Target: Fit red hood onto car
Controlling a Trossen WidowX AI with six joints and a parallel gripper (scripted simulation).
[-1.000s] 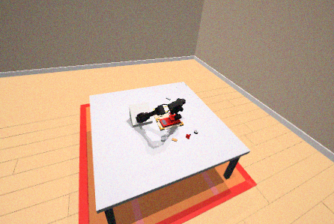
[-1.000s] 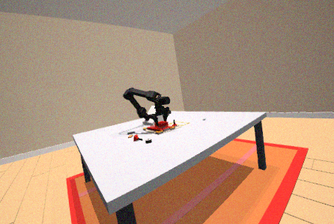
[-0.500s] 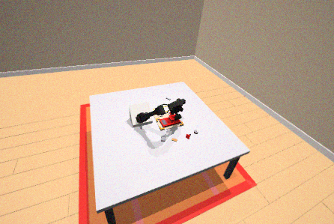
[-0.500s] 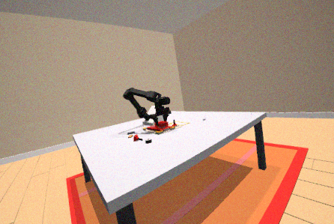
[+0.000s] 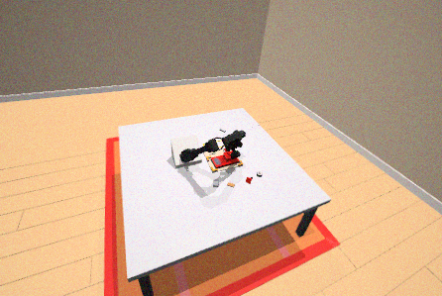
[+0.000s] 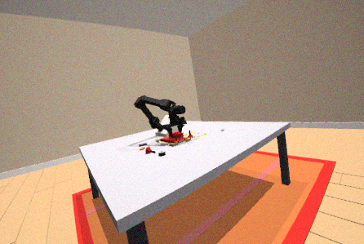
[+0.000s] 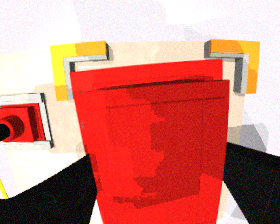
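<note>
The red hood is 1 cm above my gripper tip. The rest, counted from my gripper tip: grey engine block: 2 cm below.
</note>
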